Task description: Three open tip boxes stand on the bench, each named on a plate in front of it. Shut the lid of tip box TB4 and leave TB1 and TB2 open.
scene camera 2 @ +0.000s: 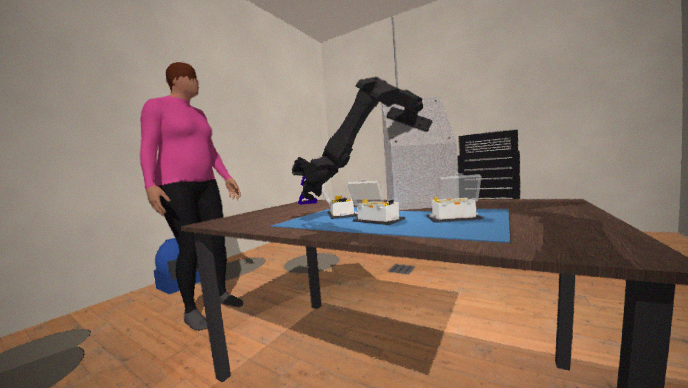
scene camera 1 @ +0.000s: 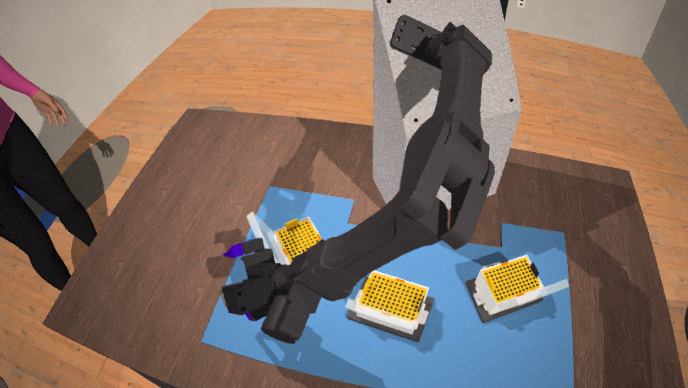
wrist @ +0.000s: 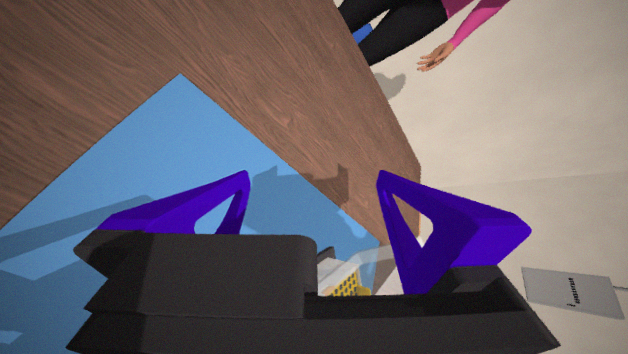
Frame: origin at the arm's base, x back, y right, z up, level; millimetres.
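Where they show: gripper, fingertip midpoint: (scene camera 2: pixel 300 194) (scene camera 1: pixel 231 277) (wrist: pixel 313 177); arm's base, origin of the base link: (scene camera 2: pixel 409 119) (scene camera 1: pixel 439 50).
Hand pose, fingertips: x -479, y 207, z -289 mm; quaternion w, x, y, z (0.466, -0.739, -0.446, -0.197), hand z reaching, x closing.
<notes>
Things, the pixels of their top centre, and the offset from my fingertips. Level surfaces: height alone.
- middle box, middle of its top: (scene camera 1: pixel 395 290) (scene camera 2: pixel 379 201) dx +147, dy -279, dz -39 mm
- right box, middle of its top: (scene camera 1: pixel 511 272) (scene camera 2: pixel 451 198) dx +286, dy -484, dz -39 mm
- blue mat, its level: dz -105 mm
- brown table, its level: dz -108 mm
The left tip box, TB4 (scene camera 1: pixel 298 239) (scene camera 2: pixel 341 208) (wrist: pixel 346 285), is white with a yellow tip rack; its nameplate is hidden. Its clear lid (scene camera 1: pixel 260 231) (scene camera 2: pixel 327 193) (wrist: pixel 369 256) stands open on the box's left side. The middle box (scene camera 1: pixel 394 296) (scene camera 2: pixel 378 213) and the right box (scene camera 1: pixel 512 280) (scene camera 2: pixel 454 210) also have raised lids; I cannot read their plates. My gripper (scene camera 1: pixel 236 285) (scene camera 2: pixel 307 192) (wrist: pixel 313 177) is open with purple fingers and nothing between them. It hangs above the mat's left edge, on the outer side of TB4's lid. My arm partly covers TB4 in scene camera 1.
The boxes stand on a blue mat (scene camera 1: pixel 480 350) (scene camera 2: pixel 490 227) (wrist: pixel 165 130) on a brown table (scene camera 1: pixel 165 200) (scene camera 2: pixel 575 225) (wrist: pixel 250 90). My forearm reaches over the mat between the left and middle boxes. A person (scene camera 1: pixel 40 200) (scene camera 2: pixel 180 140) (wrist: pixel 405 30) stands beyond the table's left side.
</notes>
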